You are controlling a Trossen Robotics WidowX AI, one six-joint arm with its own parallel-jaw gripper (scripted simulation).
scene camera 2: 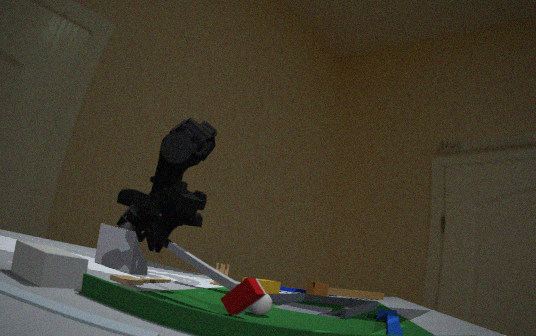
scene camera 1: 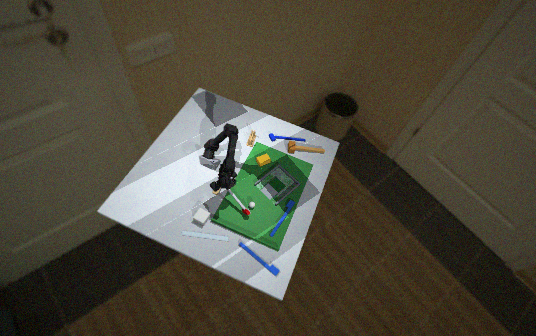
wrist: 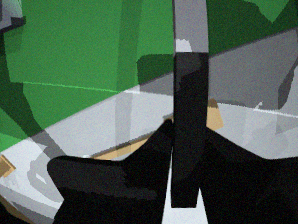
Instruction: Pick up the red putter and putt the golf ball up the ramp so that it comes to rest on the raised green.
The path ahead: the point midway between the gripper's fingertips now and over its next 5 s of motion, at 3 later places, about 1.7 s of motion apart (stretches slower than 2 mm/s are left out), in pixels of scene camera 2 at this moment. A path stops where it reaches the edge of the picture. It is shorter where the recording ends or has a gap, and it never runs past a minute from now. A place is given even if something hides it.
The gripper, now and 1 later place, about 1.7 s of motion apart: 154,251; 195,237
